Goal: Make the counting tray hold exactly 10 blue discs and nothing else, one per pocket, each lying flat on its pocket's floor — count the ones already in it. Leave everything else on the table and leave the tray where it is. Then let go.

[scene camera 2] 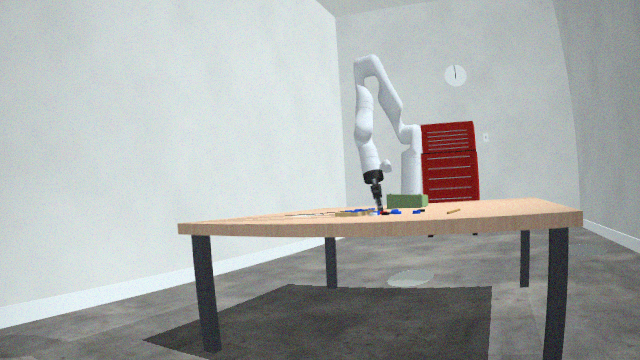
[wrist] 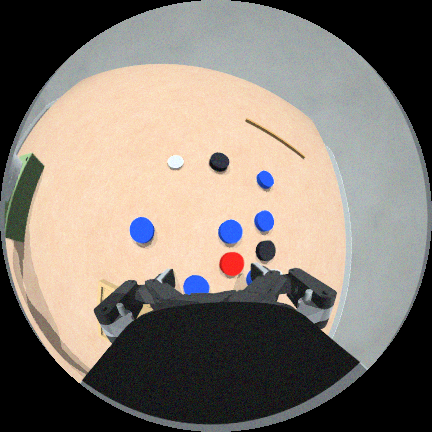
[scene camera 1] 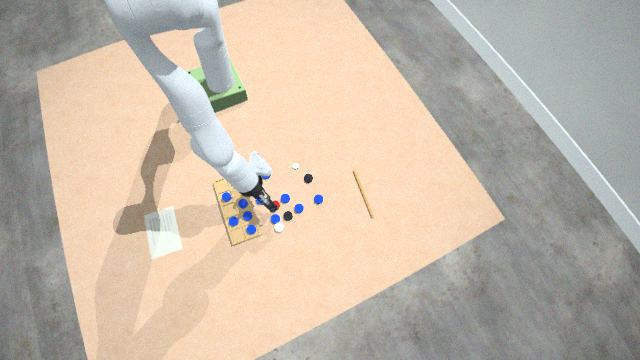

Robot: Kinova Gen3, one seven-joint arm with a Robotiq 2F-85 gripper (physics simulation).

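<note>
The wooden counting tray [scene camera 1: 234,242] [wrist: 103,284] lies partly under the arm. Blue discs [scene camera 1: 226,196] [scene camera 1: 233,221] [scene camera 1: 251,229] show in several of its pockets; its far end is partly hidden. My gripper [scene camera 1: 273,207] [scene camera 2: 380,209] [wrist: 212,274] is open and empty, low over the table just beside the tray. A blue disc [wrist: 196,285] shows between and below the fingers in the wrist view, partly hidden. A red disc [scene camera 1: 276,204] [wrist: 232,263] lies close to the fingertips. More loose blue discs [scene camera 1: 285,198] [scene camera 1: 298,208] [scene camera 1: 318,199] [scene camera 1: 275,219] [wrist: 142,230] lie on the table.
Black discs [scene camera 1: 288,216] [scene camera 1: 308,178] and white discs [scene camera 1: 279,227] [scene camera 1: 295,166] lie among the loose blue ones. A thin wooden stick [scene camera 1: 363,194] [wrist: 275,138] lies farther out. A printed sheet [scene camera 1: 163,233] lies on the tray's other side. The green base block [scene camera 1: 229,102] [scene camera 2: 407,201] carries the arm.
</note>
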